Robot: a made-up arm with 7 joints. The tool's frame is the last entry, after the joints.
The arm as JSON. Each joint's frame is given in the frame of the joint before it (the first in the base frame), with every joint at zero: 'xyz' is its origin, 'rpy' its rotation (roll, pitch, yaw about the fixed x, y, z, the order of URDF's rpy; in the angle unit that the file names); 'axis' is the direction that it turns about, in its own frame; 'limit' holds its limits. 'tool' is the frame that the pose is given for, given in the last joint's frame.
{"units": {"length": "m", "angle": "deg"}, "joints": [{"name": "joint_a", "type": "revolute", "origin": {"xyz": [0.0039, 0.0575, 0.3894], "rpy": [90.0, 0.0, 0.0]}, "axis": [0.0, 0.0, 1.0], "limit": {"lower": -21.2, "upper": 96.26}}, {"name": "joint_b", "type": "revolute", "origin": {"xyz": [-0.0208, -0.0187, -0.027], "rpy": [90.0, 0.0, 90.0]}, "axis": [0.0, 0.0, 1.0], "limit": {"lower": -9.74, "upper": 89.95}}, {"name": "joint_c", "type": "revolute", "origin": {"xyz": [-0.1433, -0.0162, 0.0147], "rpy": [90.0, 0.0, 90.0]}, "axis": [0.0, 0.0, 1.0], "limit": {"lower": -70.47, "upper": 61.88}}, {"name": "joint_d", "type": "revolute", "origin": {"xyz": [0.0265, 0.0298, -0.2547], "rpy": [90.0, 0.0, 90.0]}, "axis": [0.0, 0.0, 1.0], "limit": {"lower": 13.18, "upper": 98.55}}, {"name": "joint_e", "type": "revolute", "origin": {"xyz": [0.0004, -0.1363, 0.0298], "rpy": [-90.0, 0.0, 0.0]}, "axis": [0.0, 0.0, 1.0], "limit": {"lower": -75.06, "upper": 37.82}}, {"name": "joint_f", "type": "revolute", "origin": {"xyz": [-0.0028, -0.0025, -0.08], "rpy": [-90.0, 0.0, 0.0]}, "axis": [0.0, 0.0, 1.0], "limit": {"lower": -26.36, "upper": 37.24}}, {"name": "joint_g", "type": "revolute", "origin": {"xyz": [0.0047, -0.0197, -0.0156], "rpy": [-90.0, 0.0, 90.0]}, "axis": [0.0, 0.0, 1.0], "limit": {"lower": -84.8, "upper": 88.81}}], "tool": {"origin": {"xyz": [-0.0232, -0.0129, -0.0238], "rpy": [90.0, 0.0, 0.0]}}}
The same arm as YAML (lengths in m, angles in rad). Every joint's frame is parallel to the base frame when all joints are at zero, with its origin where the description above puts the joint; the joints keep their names.
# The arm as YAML. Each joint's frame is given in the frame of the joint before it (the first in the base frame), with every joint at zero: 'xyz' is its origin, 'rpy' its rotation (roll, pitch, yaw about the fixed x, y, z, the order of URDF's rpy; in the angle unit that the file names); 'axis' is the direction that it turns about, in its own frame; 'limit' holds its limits. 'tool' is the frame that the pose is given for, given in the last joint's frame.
units:
  length: m
  angle: rad
joints:
  - name: joint_a
    type: revolute
    origin:
      xyz: [0.0039, 0.0575, 0.3894]
      rpy: [0.0, 0.0, 0.0]
    axis: "-y"
    limit:
      lower: -0.37
      upper: 1.6801
  - name: joint_b
    type: revolute
    origin:
      xyz: [-0.0208, 0.027, -0.0187]
      rpy: [0.0, 0.0, 0.0]
    axis: "+x"
    limit:
      lower: -0.17
      upper: 1.5699
  - name: joint_c
    type: revolute
    origin:
      xyz: [0.0147, 0.0162, -0.1433]
      rpy: [0.0, 0.0, 0.0]
    axis: "+z"
    limit:
      lower: -1.2299
      upper: 1.08
  - name: joint_d
    type: revolute
    origin:
      xyz: [0.0298, -0.0265, -0.2547]
      rpy: [0.0, 0.0, 0.0]
    axis: "-y"
    limit:
      lower: 0.23
      upper: 1.72
  - name: joint_e
    type: revolute
    origin:
      xyz: [0.0004, -0.0298, -0.1363]
      rpy: [0.0, 0.0, 0.0]
    axis: "+z"
    limit:
      lower: -1.31
      upper: 0.6601
  - name: joint_f
    type: revolute
    origin:
      xyz: [-0.0028, -0.0025, -0.08]
      rpy: [0.0, 0.0, 0.0]
    axis: "+y"
    limit:
      lower: -0.4601
      upper: 0.65
  - name: joint_g
    type: revolute
    origin:
      xyz: [0.0047, -0.0156, 0.0197]
      rpy: [0.0, 0.0, 0.0]
    axis: "-x"
    limit:
      lower: -1.48
      upper: 1.55
tool:
  origin:
    xyz: [0.0238, 0.0129, 0.0232]
    rpy: [-1.5708, 1.5708, 0.0]

